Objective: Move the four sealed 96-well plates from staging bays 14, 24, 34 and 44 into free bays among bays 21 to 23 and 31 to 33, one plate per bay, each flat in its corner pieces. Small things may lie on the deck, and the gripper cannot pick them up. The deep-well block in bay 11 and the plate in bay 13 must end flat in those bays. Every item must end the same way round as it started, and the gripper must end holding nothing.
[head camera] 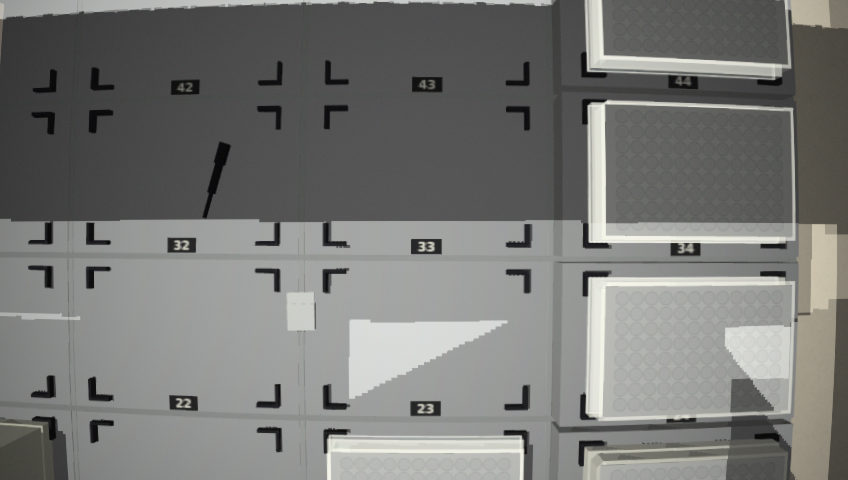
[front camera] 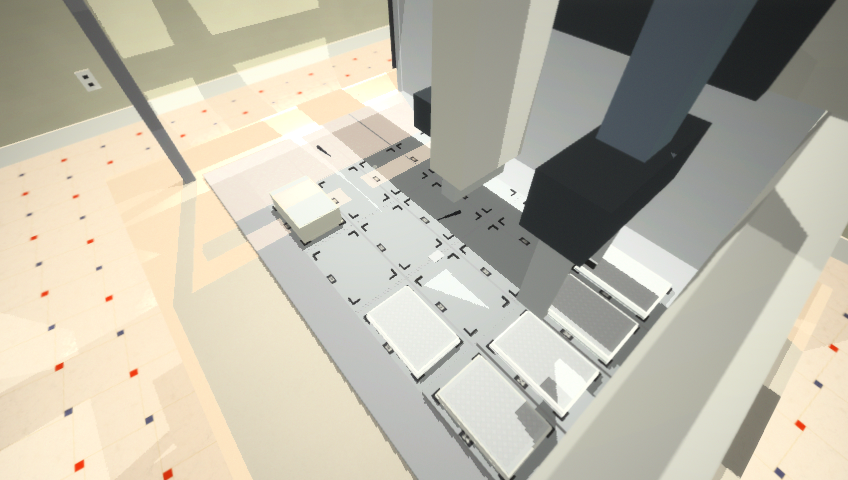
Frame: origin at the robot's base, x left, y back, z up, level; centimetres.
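Seen in the pictures: gripper, fingertip midpoint: (front camera: 558, 281); robot's base at its link origin: (front camera: 274, 207).
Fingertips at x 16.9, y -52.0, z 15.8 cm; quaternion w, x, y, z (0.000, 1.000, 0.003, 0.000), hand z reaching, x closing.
Note:
Pixels of each thing's top centre, then the offset from my fingertips to it. "spot": a spot on its surface instead.
- bay 14 at a spot on its surface: (head camera: 672, 468) spot: dy -2.1, dx -9.1, dz -13.0 cm
- bay 24 at a spot on its surface: (head camera: 696, 344) (front camera: 544, 353) spot: dy -3.3, dx -1.6, dz -12.9 cm
- bay 34 at a spot on its surface: (head camera: 699, 169) (front camera: 586, 310) spot: dy -3.4, dx +8.9, dz -13.0 cm
- bay 44 at a spot on its surface: (head camera: 696, 26) (front camera: 617, 279) spot: dy -3.5, dx +17.6, dz -12.9 cm
- bay 13 plate at its top centre: (front camera: 411, 325) dy +12.8, dx -12.6, dz -14.4 cm
- tall deep-well block at its top centre: (front camera: 303, 199) dy +45.6, dx -12.6, dz -11.6 cm
- dark pen-like tool at its top centre: (head camera: 210, 179) (front camera: 449, 214) dy +26.8, dx +8.4, dz -15.1 cm
- small pale square piece at its top centre: (head camera: 300, 311) (front camera: 436, 255) dy +21.0, dx -0.1, dz -15.7 cm
- dark tool at its top centre: (front camera: 323, 149) dy +61.6, dx +0.4, dz -15.1 cm
Sealed plates lie in bay 14 (front camera: 493, 410) (head camera: 672, 468), bay 24 (front camera: 541, 356) (head camera: 696, 344), bay 34 (front camera: 595, 318) (head camera: 699, 169) and bay 44 (front camera: 633, 285) (head camera: 696, 26). The bay 13 plate (front camera: 412, 330) (head camera: 425, 466) lies in its corner pieces. The tall deep-well block (front camera: 306, 208) (head camera: 20, 455) stands in bay 11. My gripper (front camera: 562, 284) is open and empty, its jaws apart above the deck by the bay 24 and 34 plates; one jaw hides part of the bay 34 plate. The gripper does not show in the head view.
A dark pen-like tool (front camera: 450, 214) (head camera: 216, 178) lies in bay 32. A small pale square piece (front camera: 436, 255) (head camera: 300, 311) lies between bays 22 and 23. Another dark tool (front camera: 323, 149) lies beyond the block. The beige column (front camera: 476, 89) stands left of the gripper. A bright light patch crosses bay 23.

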